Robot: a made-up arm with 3 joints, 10 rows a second.
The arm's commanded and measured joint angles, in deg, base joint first. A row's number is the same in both.
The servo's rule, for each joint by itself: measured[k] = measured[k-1] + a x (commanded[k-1-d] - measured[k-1]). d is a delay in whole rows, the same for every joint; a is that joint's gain. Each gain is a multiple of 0.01, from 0.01 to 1. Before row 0 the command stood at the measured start. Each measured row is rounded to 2 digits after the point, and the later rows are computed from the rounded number. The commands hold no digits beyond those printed.
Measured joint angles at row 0: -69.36, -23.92, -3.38
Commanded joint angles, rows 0 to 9: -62.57, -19.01, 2.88; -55.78, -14.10, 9.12; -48.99, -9.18, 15.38; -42.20, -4.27, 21.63; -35.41, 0.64, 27.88; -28.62, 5.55, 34.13; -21.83, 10.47, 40.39; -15.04, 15.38, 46.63; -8.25, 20.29, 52.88; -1.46, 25.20, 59.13
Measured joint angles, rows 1 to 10: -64.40, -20.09, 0.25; -58.11, -15.42, 5.39; -51.45, -10.55, 11.18; -44.70, -5.65, 17.24; -37.92, -0.74, 23.41; -31.13, 4.17, 29.63; -24.34, 9.08, 35.87; -17.55, 13.99, 42.11; -10.76, 18.90, 48.36; -3.97, 23.81, 54.61
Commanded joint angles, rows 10 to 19: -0.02, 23.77, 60.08; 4.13, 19.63, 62.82; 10.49, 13.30, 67.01; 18.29, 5.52, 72.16; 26.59, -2.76, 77.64; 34.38, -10.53, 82.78; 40.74, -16.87, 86.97; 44.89, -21.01, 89.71; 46.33, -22.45, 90.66; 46.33, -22.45, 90.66
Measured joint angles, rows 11 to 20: -1.09, 23.78, 57.78; 2.72, 20.54, 60.70; 8.39, 14.89, 64.36; 15.62, 7.58, 68.88; 23.63, -0.49, 73.96; 31.48, -8.32, 79.08; 38.24, -14.99, 83.66; 43.09, -19.69, 87.17; 45.46, -21.84, 89.19; 46.10, -22.32, 90.04
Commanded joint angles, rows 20 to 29: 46.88, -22.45, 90.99; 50.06, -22.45, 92.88; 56.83, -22.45, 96.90; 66.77, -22.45, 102.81; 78.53, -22.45, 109.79; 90.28, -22.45, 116.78; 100.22, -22.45, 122.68; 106.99, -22.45, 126.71; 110.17, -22.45, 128.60; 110.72, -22.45, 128.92
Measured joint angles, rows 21 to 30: 46.67, -22.42, 90.59; 49.14, -22.44, 91.92; 54.75, -22.45, 94.81; 63.52, -22.45, 99.45; 74.48, -22.45, 105.45; 86.01, -22.45, 112.02; 96.38, -22.45, 118.20; 104.13, -22.45, 123.14; 108.54, -22.45, 126.31; 110.13, -22.45, 127.82
